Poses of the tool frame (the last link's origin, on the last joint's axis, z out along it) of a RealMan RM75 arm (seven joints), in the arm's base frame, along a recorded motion.
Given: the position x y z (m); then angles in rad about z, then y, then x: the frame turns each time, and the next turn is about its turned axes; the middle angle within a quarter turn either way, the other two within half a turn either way.
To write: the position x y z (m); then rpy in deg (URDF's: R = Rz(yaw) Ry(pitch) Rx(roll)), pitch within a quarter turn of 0, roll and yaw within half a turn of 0. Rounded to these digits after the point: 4 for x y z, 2 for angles.
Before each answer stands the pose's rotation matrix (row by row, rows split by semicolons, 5 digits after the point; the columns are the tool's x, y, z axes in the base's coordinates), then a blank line. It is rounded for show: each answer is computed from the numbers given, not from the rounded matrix.
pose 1, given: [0.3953 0.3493 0.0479 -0.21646 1.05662 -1.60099]
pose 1, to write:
0.48034 -0.85648 0.18900; -0.10563 0.15743 0.98186; -0.87070 -0.49159 -0.01485

[0.3953 0.3493 0.0479 -91.73 60.54 -12.40]
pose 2, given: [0.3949 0.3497 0.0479 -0.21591 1.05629 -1.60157]
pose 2, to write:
0.48068 -0.85651 0.18797; -0.10543 0.15636 0.98206; -0.87054 -0.49187 -0.01514

[0.3949 0.3497 0.0479 -91.76 60.52 -12.37]
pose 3, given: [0.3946 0.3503 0.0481 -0.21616 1.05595 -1.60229]
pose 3, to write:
0.48094 -0.85645 0.18761; -0.10561 0.15583 0.98212; -0.87037 -0.49216 -0.01550

[0.3946 0.3503 0.0481 -91.80 60.50 -12.39]
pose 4, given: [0.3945 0.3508 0.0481 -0.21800 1.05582 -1.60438]
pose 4, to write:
0.48086 -0.85649 0.18762; -0.10652 0.15534 0.98210; -0.87030 -0.49224 -0.01654

[0.3945 0.3508 0.0481 -91.92 60.49 -12.49]
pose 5, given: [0.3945 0.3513 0.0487 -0.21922 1.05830 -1.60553]
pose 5, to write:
0.47862 -0.85770 0.18780; -0.10664 0.15552 0.98206; -0.87152 -0.49006 -0.01703

[0.3945 0.3513 0.0487 -91.99 60.64 -12.56]
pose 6, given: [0.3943 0.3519 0.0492 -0.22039 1.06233 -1.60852]
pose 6, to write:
0.47506 -0.86000 0.18631; -0.10643 0.15402 0.98232; -0.87349 -0.48649 -0.01836

[0.3943 0.3519 0.0492 -92.16 60.87 -12.63]
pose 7, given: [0.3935 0.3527 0.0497 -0.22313 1.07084 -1.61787]
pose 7, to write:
0.46750 -0.86531 0.18076; -0.10608 0.14809 0.98327; -0.87760 -0.47886 -0.02256

[0.3935 0.3527 0.0497 -92.70 61.35 -12.78]
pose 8, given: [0.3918 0.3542 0.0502 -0.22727 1.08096 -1.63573]
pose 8, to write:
0.45838 -0.87253 0.16906; -0.10601 0.13518 0.98513; -0.88241 -0.46949 -0.03053

[0.3918 0.3542 0.0502 -93.72 61.93 -13.02]
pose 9, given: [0.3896 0.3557 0.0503 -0.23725 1.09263 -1.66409]
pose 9, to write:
0.44726 -0.88111 0.15362; -0.10815 0.11721 0.98720; -0.88784 -0.45815 -0.04287

[0.3896 0.3557 0.0503 -95.35 62.60 -13.59]
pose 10, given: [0.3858 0.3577 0.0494 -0.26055 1.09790 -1.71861]
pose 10, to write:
0.44009 -0.88877 0.12812; -0.11733 0.08453 0.98949; -0.89025 -0.45050 -0.06708

[0.3858 0.3577 0.0494 -98.47 62.91 -14.93]
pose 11, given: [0.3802 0.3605 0.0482 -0.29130 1.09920 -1.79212]
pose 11, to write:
0.43517 -0.89555 0.09287; -0.13048 0.03933 0.99067; -0.89084 -0.44323 -0.09973

[0.3802 0.3605 0.0482 -102.68 62.98 -16.69]
